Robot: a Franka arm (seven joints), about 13 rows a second.
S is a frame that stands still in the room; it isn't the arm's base.
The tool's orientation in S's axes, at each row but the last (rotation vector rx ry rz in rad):
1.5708, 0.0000, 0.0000
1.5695, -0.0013, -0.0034
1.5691, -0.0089, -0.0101
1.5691, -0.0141, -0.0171
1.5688, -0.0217, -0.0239
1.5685, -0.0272, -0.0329
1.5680, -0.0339, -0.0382
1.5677, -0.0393, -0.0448
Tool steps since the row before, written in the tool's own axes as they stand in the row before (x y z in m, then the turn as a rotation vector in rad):
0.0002, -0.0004, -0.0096, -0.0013, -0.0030, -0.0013
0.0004, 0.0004, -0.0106, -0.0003, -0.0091, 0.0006
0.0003, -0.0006, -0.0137, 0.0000, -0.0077, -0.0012
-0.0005, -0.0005, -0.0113, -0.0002, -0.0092, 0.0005
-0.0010, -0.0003, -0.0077, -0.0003, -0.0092, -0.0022
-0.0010, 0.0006, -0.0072, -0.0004, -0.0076, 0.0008
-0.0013, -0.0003, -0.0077, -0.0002, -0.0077, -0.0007
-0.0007, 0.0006, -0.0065, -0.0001, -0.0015, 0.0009
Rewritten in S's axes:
0.0002, 0.0096, -0.0004, -0.0013, 0.0013, -0.0030
0.0004, 0.0106, 0.0004, -0.0003, -0.0006, -0.0091
0.0005, 0.0137, -0.0006, 0.0000, 0.0012, -0.0077
-0.0003, 0.0113, -0.0005, -0.0002, -0.0005, -0.0092
-0.0008, 0.0077, -0.0003, -0.0002, 0.0022, -0.0092
-0.0007, 0.0072, 0.0006, -0.0005, -0.0008, -0.0076
-0.0009, 0.0078, -0.0003, -0.0002, 0.0007, -0.0077
-0.0003, 0.0065, 0.0006, -0.0002, -0.0009, -0.0015

